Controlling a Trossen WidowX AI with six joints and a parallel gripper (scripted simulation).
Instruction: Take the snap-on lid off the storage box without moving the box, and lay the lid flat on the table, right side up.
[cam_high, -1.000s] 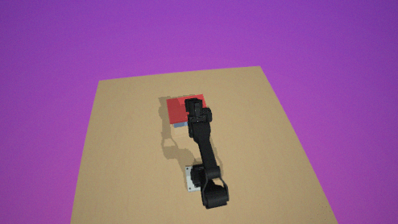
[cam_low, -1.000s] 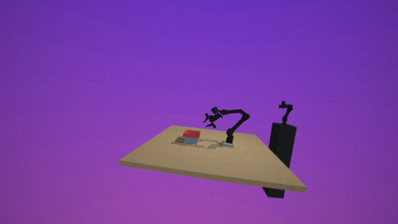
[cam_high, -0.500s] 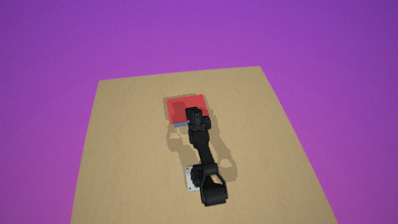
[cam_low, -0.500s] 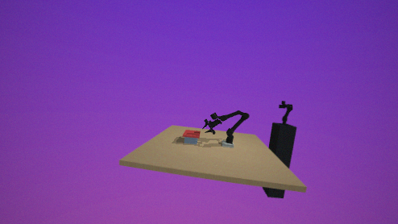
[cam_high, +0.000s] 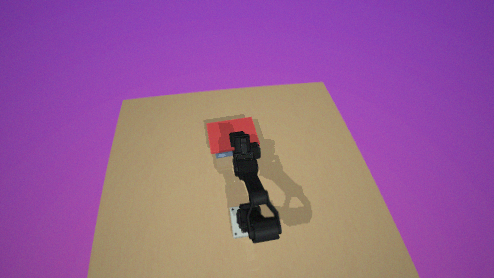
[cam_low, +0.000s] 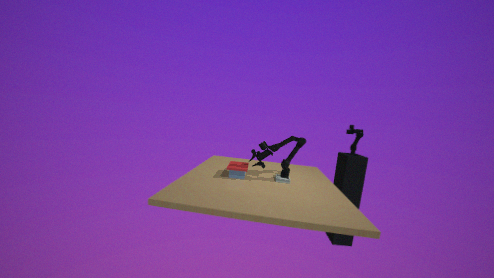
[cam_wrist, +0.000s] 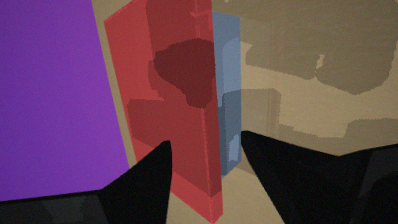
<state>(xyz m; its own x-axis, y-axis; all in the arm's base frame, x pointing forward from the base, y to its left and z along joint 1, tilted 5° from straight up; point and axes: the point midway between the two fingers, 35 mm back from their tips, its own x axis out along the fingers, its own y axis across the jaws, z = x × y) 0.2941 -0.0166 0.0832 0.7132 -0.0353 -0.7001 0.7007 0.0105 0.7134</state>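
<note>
My gripper tip is 110 mm short of the lid and 30 mm above it. From my gripper tip the other things lie so: grey-blue storage box: 110 mm ahead, 70 mm below.
</note>
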